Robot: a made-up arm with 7 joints. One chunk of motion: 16 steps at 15 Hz.
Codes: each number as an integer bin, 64 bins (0 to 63) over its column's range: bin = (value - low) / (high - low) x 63, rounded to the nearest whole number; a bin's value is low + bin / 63 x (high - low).
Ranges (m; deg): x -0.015..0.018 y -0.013..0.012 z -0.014..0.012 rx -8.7..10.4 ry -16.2..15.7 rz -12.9..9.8
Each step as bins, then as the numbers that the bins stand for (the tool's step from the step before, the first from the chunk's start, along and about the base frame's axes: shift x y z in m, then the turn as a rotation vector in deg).
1 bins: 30 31 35 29 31 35
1 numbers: 0.00071 -0.00070 0.00044 0.092 -0.503 -0.289
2 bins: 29 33 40 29 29 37
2 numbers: 0.00019 0.00010 0.00251 0.092 -1.516 0.432
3 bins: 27 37 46 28 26 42
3 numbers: -0.00086 0.00168 0.00498 -0.211 -3.035 2.233
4 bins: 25 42 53 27 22 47
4 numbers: -0.00190 0.00367 0.00787 -0.514 -5.060 4.035
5 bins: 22 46 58 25 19 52
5 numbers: -0.00348 0.00525 0.00994 -1.121 -6.579 5.837
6 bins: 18 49 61 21 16 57
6 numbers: -0.00557 0.00644 0.01117 -2.333 -8.098 7.638
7 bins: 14 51 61 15 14 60
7 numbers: -0.00767 0.00724 0.01117 -4.152 -9.111 8.719
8 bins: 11 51 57 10 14 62
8 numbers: -0.00924 0.00724 0.00952 -5.668 -9.111 9.440
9 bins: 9 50 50 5 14 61
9 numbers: -0.01029 0.00684 0.00663 -7.184 -9.111 9.079
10 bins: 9 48 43 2 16 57
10 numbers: -0.01029 0.00605 0.00375 -8.094 -8.098 7.638
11 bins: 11 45 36 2 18 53
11 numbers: -0.00924 0.00486 0.00086 -8.094 -7.086 6.197
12 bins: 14 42 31 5 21 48
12 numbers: -0.00767 0.00367 -0.00121 -7.184 -5.567 4.395
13 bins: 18 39 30 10 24 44
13 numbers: -0.00557 0.00248 -0.00162 -5.668 -4.048 2.954
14 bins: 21 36 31 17 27 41
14 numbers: -0.00400 0.00129 -0.00121 -3.546 -2.529 1.873
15 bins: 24 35 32 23 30 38
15 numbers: -0.00243 0.00089 -0.00079 -1.727 -1.010 0.792
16 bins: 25 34 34 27 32 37
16 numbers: -0.00190 0.00049 0.00003 -0.514 0.003 0.432
